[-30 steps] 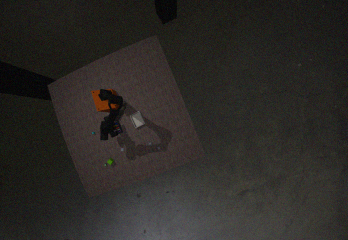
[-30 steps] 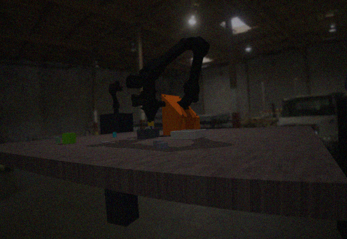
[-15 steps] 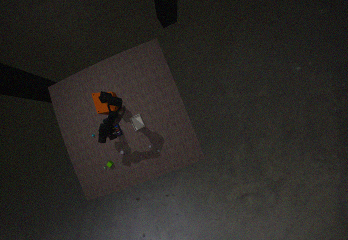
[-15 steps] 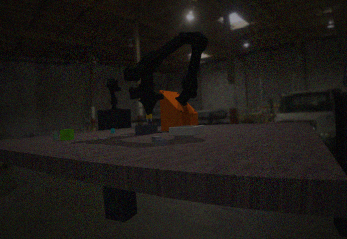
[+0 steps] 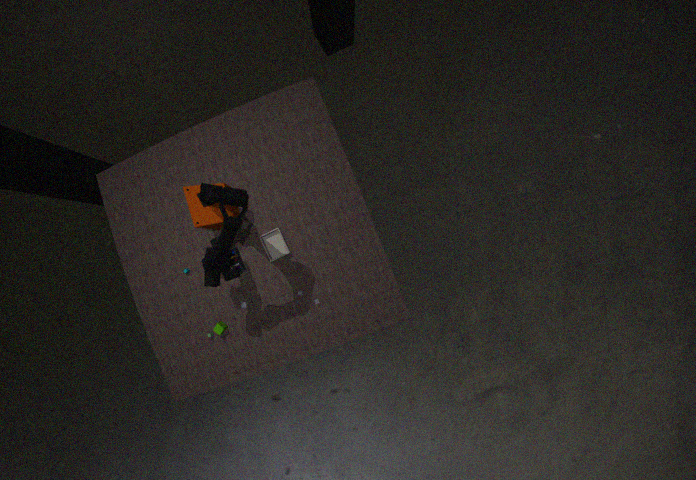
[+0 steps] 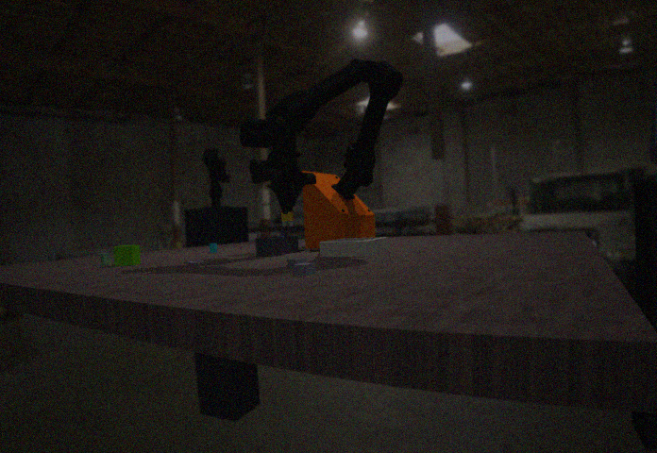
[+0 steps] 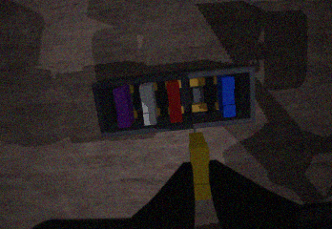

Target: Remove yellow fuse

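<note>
My gripper tip is now 3 cm short of the white tray, 18 cm to the right of it and 9 cm above it.
</note>
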